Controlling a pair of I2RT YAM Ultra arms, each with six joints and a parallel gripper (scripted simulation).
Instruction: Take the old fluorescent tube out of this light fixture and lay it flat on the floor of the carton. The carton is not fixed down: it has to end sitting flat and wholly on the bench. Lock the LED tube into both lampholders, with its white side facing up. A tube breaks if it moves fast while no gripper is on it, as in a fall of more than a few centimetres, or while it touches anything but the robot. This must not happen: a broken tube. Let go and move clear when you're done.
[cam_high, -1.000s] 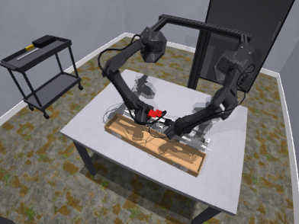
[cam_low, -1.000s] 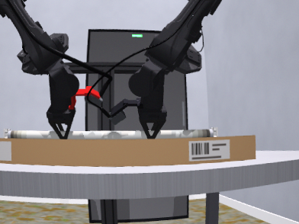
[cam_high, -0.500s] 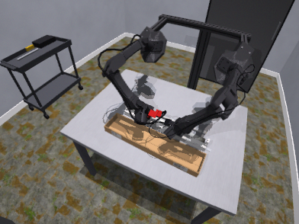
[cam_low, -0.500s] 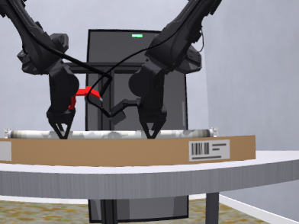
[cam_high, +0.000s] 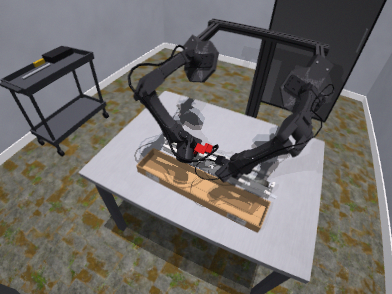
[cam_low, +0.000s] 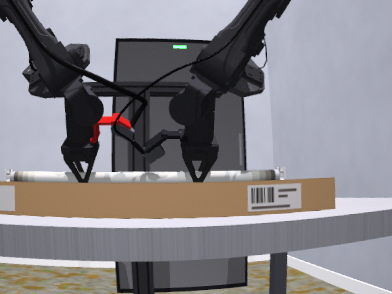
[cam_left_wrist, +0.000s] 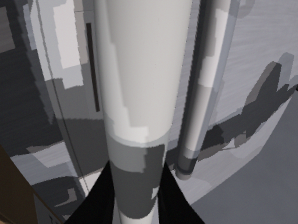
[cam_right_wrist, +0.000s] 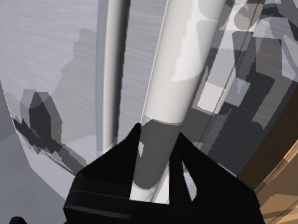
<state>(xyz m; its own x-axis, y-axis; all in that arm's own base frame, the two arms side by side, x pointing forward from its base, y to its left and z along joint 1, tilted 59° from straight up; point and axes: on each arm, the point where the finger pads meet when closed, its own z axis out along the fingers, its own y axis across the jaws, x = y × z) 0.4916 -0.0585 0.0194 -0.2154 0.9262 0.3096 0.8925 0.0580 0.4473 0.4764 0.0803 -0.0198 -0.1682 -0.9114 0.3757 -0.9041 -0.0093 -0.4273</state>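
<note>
The old fluorescent tube is 12 cm to the left of my right hand and 1 cm ahead of it. Round my right hand: light fixture (12 cm to the left, 1 cm below, 1 cm ahead); carton (16 cm ahead, 11 cm to the left, 4 cm below); LED tube (10 cm to the left, 9 cm behind, 5 cm below).
The old fluorescent tube lies 120 mm to the right of my left hand. The rest, counted from my left hand: light fixture: 120 mm to the right, 10 mm below; carton: 150 mm ahead, 130 mm to the right, 40 mm below; LED tube: 140 mm to the right, 100 mm behind, 50 mm below.
</note>
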